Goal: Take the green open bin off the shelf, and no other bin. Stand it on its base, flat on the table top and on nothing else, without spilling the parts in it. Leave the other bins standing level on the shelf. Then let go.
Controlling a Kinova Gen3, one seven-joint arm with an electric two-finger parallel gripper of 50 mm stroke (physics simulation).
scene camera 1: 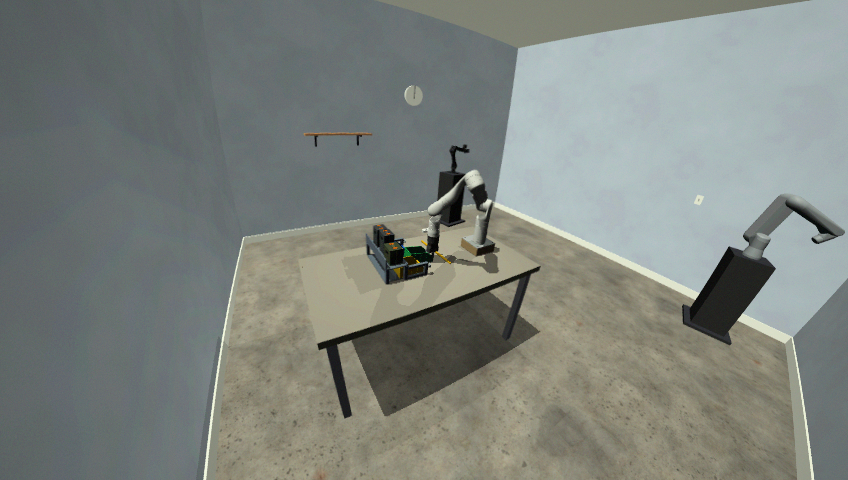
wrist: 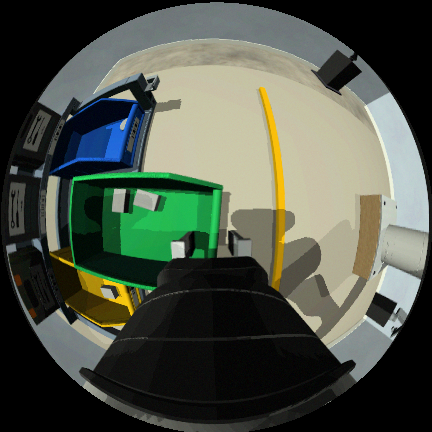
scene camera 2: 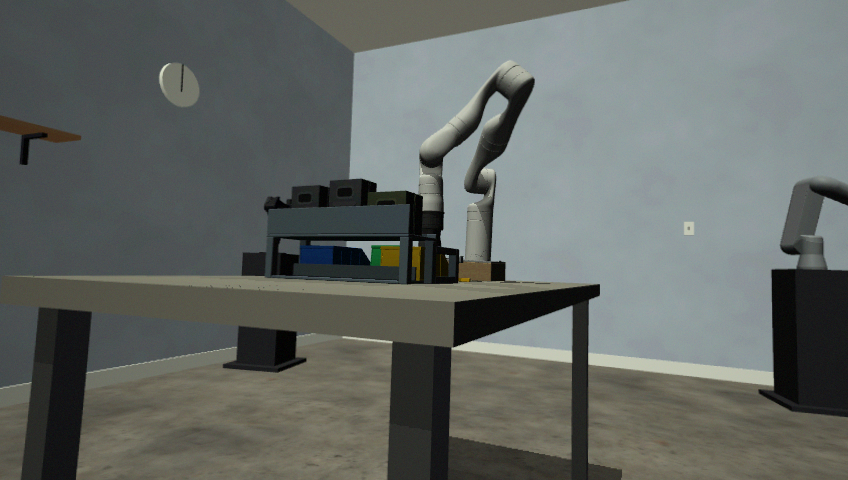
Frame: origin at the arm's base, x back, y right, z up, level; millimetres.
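Where they show: gripper, fingertip midpoint: [scene camera 1: 429, 257] [wrist: 210, 239]; arm's base, link origin: [scene camera 1: 478, 241] [wrist: 386, 243] [scene camera 2: 477, 260].
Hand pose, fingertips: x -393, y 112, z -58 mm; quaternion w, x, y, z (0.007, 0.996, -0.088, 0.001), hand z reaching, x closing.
Note:
Things, the pixels of their top centre, and the offset from my fingertips. "*": a spot on its surface instead. Level surfaces: height alone.
- green open bin, surface spot: [wrist: 165, 220] * dx -52, dy +34, dz -4 mm
- blue bin, surface spot: [wrist: 95, 142] * dx -175, dy +201, dz -4 mm
- yellow bin, surface spot: [scene camera 2: 389, 256] * dx -288, dy +6, dz +45 mm
- dark green case, top centre: [scene camera 2: 395, 193] [scene camera 1: 393, 245] dx -309, dy -9, dz +186 mm
- yellow strip, top centre: [wrist: 280, 180] [scene camera 1: 435, 250] dx +106, dy +56, dz -3 mm
- table top, surface height: dz -13 mm
The green open bin [scene camera 1: 418, 252] [scene camera 2: 375, 255] [wrist: 165, 220] is between the blue bin [scene camera 2: 318, 254] [wrist: 95, 142] and the yellow bin [scene camera 1: 414, 269] [scene camera 2: 389, 256] [wrist: 85, 292], and reaches farther out past the shelf front than they do. Two pale blocks lie in it. Whether its base touches the shelf [scene camera 2: 339, 220] [wrist: 144, 131] is hidden. My gripper [scene camera 1: 432, 252] [wrist: 210, 239] is open and points down at the bin's front rim, one finger over the inside and one outside in the wrist view. Nothing is between the fingers. In scene camera 2 the fingertips are hidden behind the shelf.
Three dark cases stand on the shelf's top level, one of them a dark green case [scene camera 1: 393, 253] [scene camera 2: 392, 198]. A yellow strip [scene camera 1: 443, 257] [wrist: 278, 180] lies on the table top [scene camera 1: 351, 309] [wrist: 210, 130] between the shelf and the arm's wooden base block [scene camera 1: 476, 246] [wrist: 367, 235].

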